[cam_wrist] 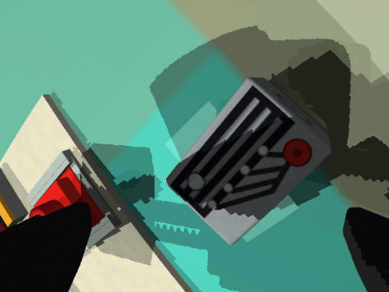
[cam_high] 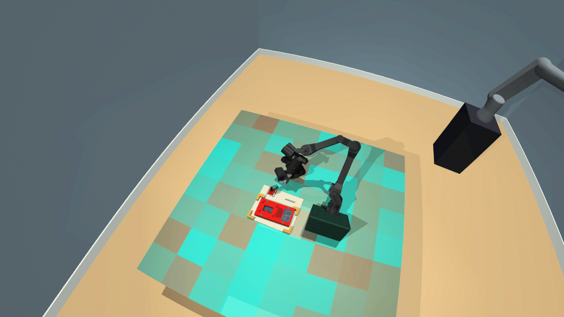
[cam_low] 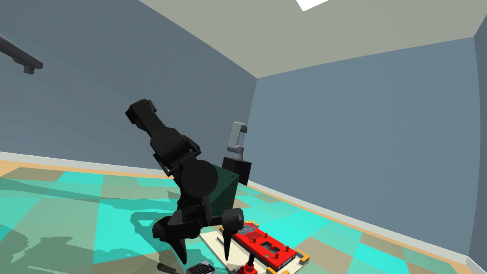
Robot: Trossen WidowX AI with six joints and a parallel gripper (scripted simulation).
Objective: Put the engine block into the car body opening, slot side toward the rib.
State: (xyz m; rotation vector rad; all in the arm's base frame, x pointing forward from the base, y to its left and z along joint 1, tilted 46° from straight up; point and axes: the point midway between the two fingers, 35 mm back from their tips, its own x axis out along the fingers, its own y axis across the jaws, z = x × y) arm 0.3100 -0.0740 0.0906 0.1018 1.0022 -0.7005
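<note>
Right now the engine block is 1 cm ahead of my gripper tip, 1 cm to the right of it and 2 cm below it.
</note>
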